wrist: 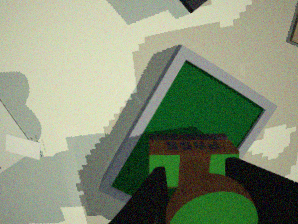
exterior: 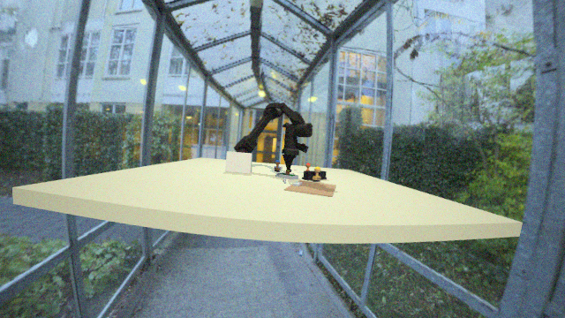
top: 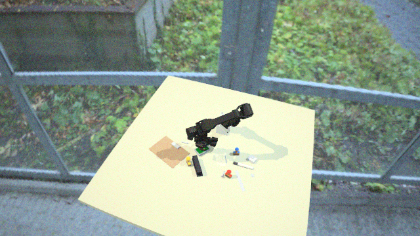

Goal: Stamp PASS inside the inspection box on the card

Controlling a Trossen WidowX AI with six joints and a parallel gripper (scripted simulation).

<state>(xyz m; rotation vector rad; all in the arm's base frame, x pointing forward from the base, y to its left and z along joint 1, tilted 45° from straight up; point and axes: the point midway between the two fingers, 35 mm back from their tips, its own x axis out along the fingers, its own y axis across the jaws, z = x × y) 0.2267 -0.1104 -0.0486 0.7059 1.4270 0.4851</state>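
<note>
Right now my gripper tip is right at the green stamp. The rest, counted from my gripper tip: pale card (14 cm to the left, 5 cm ahead, 4 cm below); then yellow stamp (12 cm ahead, 6 cm to the right, 2 cm below); then green ink pad (3 cm below).
</note>
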